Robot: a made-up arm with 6 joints. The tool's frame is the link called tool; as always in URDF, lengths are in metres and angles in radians. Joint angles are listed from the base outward.
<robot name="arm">
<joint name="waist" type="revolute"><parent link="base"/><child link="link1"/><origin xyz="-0.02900 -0.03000 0.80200"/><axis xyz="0 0 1"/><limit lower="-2.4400" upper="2.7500"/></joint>
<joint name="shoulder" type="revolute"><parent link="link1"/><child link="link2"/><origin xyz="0.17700 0.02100 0.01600"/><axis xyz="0 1 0"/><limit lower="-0.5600" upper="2.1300"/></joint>
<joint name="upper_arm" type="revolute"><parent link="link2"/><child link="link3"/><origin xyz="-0.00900 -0.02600 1.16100"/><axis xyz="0 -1 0"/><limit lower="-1.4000" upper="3.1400"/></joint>
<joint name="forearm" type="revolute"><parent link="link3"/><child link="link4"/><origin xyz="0.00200 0.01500 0.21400"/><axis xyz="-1 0 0"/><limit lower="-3.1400" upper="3.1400"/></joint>
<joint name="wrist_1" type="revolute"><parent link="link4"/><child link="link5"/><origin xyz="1.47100 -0.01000 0.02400"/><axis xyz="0 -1 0"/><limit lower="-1.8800" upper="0.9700"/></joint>
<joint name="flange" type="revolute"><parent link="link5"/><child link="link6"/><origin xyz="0.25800 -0.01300 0.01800"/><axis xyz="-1 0 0"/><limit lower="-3.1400" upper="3.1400"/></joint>
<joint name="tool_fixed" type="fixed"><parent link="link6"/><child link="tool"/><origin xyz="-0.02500 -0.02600 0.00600" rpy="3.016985 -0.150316 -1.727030"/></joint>
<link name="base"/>
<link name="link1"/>
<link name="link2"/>
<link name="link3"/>
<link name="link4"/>
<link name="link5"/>
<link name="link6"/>
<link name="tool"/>
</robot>
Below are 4 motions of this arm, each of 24 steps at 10 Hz.
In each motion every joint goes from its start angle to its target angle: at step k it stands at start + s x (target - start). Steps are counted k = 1, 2, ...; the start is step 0. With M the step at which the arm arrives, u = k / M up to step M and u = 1 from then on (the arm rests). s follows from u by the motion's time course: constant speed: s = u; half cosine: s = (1 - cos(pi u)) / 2; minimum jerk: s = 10 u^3 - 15 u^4 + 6 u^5.
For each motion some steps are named. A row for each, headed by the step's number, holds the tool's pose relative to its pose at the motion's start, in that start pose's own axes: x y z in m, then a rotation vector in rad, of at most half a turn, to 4 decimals.
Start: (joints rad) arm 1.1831 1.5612 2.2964 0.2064 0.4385 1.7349
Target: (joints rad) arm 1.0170 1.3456 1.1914 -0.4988 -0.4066 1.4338
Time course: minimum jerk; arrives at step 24
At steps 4, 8, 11, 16, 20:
4: -0.0563 0.0144 -0.0080 0.0073 -0.0228 -0.0651
8: -0.3216 0.1183 -0.0381 0.0297 -0.1318 -0.3883
11: -0.6048 0.3133 -0.0524 0.0248 -0.2591 -0.7863
16: -0.9362 0.7842 -0.0191 -0.0761 -0.4726 -1.4732
20: -1.0069 1.0393 0.0187 -0.1689 -0.5748 -1.7902

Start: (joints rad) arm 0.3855 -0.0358 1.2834 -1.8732 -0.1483 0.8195
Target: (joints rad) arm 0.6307 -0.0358 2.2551 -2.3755 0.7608 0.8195
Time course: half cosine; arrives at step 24
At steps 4, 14, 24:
4: -0.0768 0.0335 -0.0658 0.0681 -0.0517 -0.0145
14: -0.5367 0.5500 -0.5509 0.4715 -0.6017 -0.1323
24: -0.6427 1.0345 -0.7497 0.5495 -1.0113 -0.2124

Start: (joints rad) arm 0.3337 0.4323 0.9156 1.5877 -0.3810 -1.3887
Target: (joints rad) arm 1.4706 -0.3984 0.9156 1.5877 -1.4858 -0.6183
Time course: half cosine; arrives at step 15
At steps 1, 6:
1: -0.0055 0.0220 -0.0252 0.0055 -0.0018 0.0031
6: 0.1114 0.6975 -0.6626 0.0621 -0.1091 0.0934

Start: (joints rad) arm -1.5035 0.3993 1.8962 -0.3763 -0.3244 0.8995
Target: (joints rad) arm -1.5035 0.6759 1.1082 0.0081 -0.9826 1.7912
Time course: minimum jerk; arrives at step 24
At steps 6, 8, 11, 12, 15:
6: -0.1497 -0.0683 0.1641 -0.1034 0.1510 -0.1088
8: -0.3055 -0.1132 0.3405 -0.1966 0.3027 -0.2354
11: -0.6133 -0.1233 0.7061 -0.3405 0.5880 -0.5312
12: -0.7221 -0.1005 0.8411 -0.3784 0.6844 -0.6530
15: -1.0144 0.0423 1.2213 -0.4397 0.9289 -1.0425

